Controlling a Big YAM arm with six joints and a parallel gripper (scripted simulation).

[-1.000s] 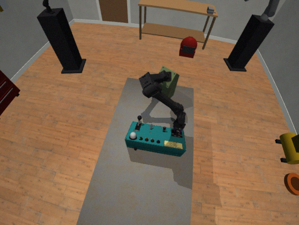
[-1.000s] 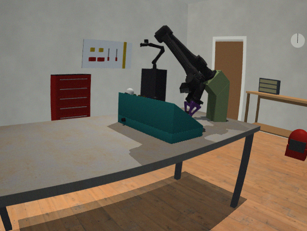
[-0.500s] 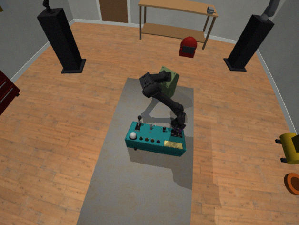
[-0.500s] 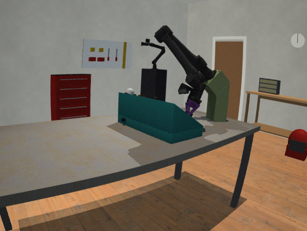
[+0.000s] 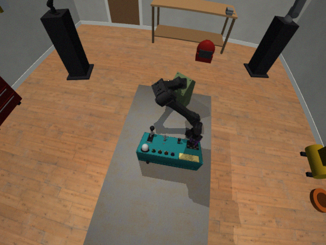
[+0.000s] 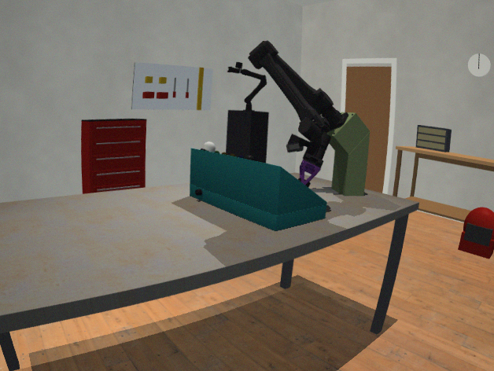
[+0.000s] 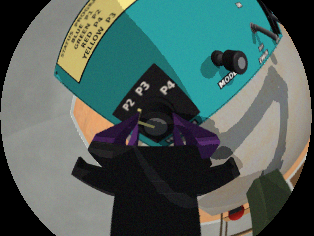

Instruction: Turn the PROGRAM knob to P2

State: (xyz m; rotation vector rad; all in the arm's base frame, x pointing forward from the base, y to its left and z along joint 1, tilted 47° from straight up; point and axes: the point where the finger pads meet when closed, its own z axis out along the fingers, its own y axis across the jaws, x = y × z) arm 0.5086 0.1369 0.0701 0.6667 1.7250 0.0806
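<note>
Right now my hand is 120 mm to the left of the small black knob and 30 mm past it. Round my hand: toggle: 230 mm to the right, 60 mm behind; then black-ball lever: 340 mm to the right, 110 mm behind, 10 mm above; then teal console: 180 mm to the right, 20 mm below, 10 mm behind.
</note>
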